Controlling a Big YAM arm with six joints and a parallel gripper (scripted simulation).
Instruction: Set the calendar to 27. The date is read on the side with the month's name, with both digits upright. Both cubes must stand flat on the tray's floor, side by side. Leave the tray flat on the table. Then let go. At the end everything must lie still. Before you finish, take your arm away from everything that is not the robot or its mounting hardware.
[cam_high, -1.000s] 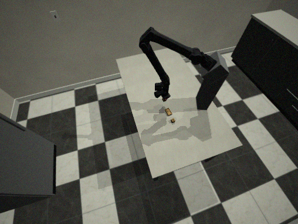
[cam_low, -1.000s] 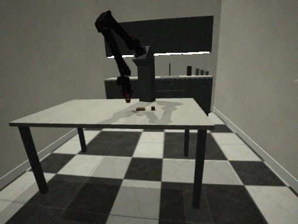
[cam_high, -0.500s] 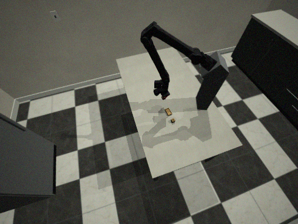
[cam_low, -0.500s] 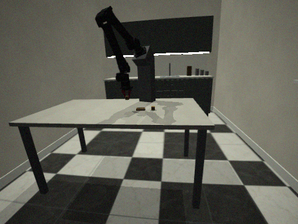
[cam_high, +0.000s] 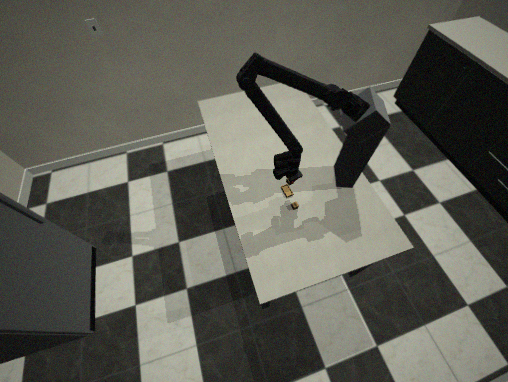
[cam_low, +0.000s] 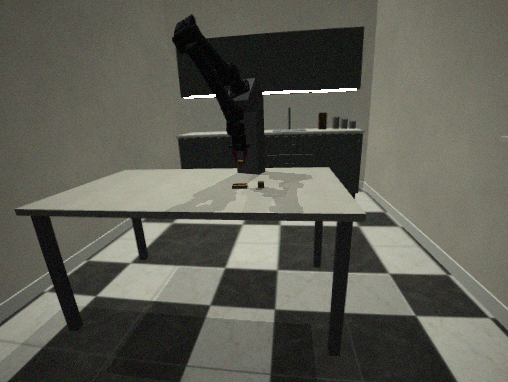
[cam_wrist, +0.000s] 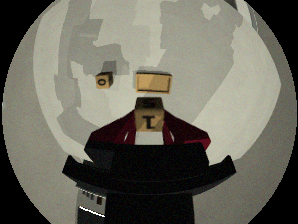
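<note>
My gripper is now 10 mm to the left of the wooden tray and 120 mm above it.
</note>
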